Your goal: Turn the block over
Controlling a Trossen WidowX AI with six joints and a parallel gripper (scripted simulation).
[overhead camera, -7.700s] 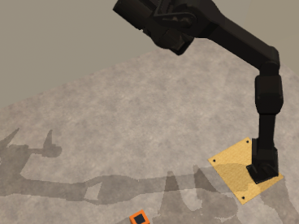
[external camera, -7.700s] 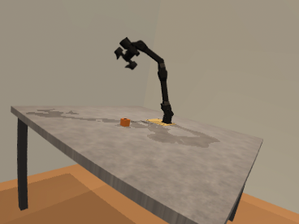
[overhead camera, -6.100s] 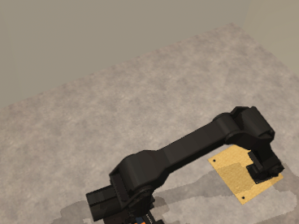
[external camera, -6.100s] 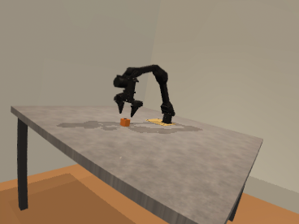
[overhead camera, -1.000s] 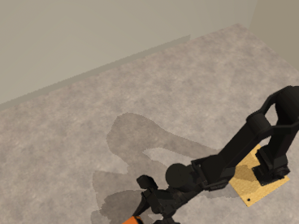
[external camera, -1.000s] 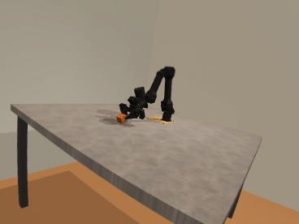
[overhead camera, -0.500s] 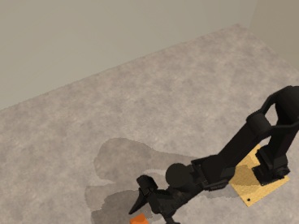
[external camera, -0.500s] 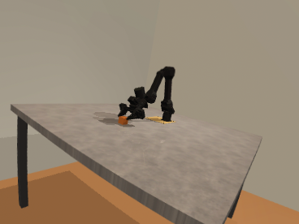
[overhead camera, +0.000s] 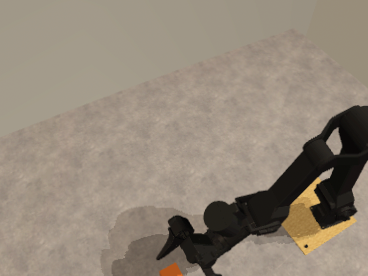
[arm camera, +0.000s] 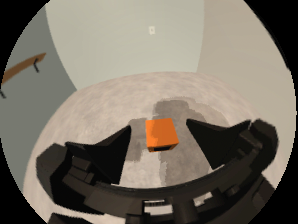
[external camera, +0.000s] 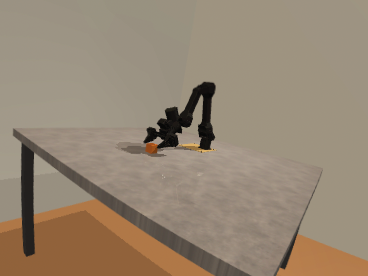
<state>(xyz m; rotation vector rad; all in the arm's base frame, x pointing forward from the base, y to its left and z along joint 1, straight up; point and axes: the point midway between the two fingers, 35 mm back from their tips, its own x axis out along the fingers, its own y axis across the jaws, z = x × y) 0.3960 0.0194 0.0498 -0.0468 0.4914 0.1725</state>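
Now: gripper tip 20 mm past the orange block and 20 mm above it.
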